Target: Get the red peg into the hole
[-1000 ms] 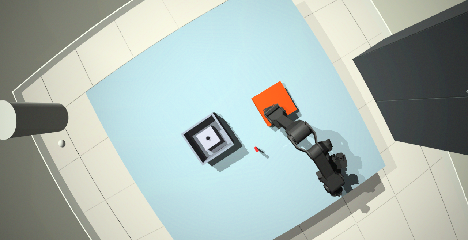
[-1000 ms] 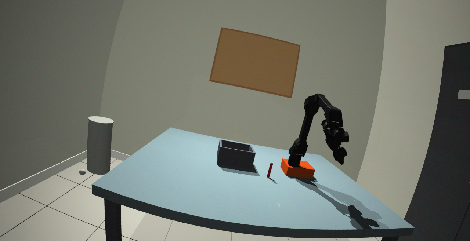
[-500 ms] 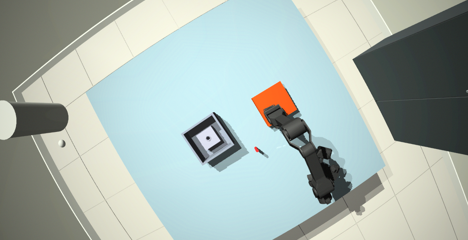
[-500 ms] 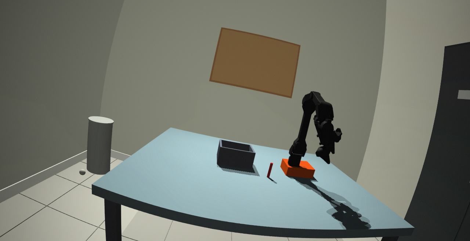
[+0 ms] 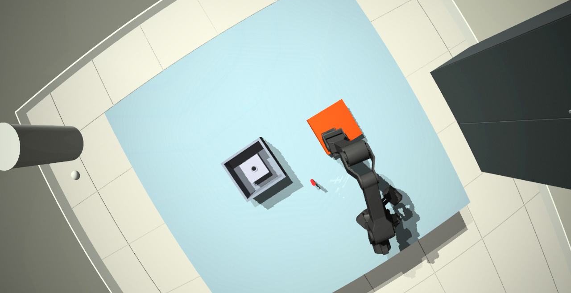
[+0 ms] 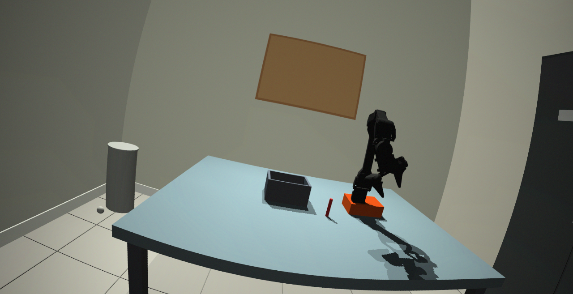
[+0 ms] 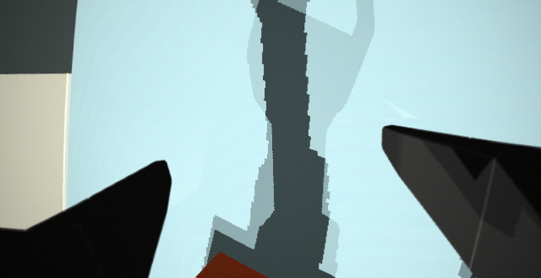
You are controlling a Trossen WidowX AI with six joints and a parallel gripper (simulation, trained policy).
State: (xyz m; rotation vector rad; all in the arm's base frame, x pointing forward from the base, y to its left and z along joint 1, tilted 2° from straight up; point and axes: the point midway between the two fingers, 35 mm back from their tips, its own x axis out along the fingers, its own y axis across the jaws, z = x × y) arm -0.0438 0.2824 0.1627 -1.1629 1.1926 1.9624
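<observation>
The red peg is 210 mm ahead of my gripper tip, 150 mm to the right of it and 140 mm below it. Also, from my gripper tip: plate (400 mm ahead, 310 mm to the right, 140 mm below); dark box (400 mm ahead, 310 mm to the right, 160 mm below).
</observation>
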